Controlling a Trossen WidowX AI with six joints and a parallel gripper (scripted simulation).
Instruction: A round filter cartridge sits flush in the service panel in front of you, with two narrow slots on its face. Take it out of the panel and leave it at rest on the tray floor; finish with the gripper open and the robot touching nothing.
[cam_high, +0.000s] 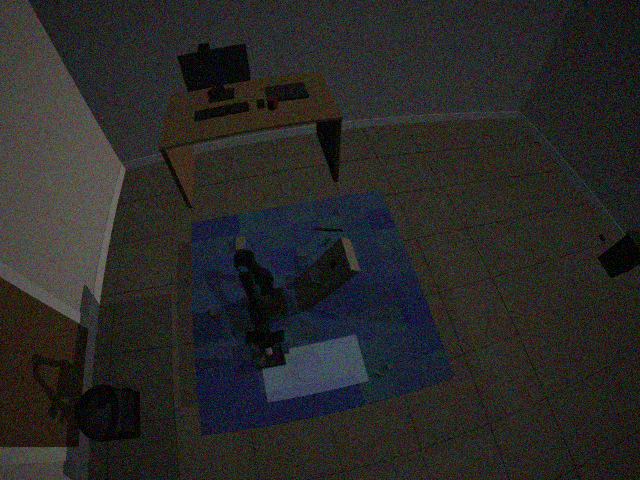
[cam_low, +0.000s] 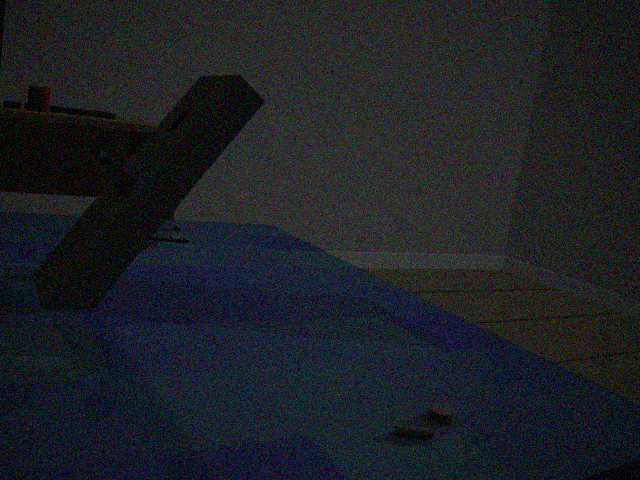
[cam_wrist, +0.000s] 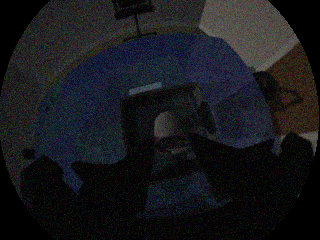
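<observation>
The filter cartridge lies right at my gripper tip. Round my gripper tip: pale block (69 cm to the left, 4 cm below, 2 cm behind).
</observation>
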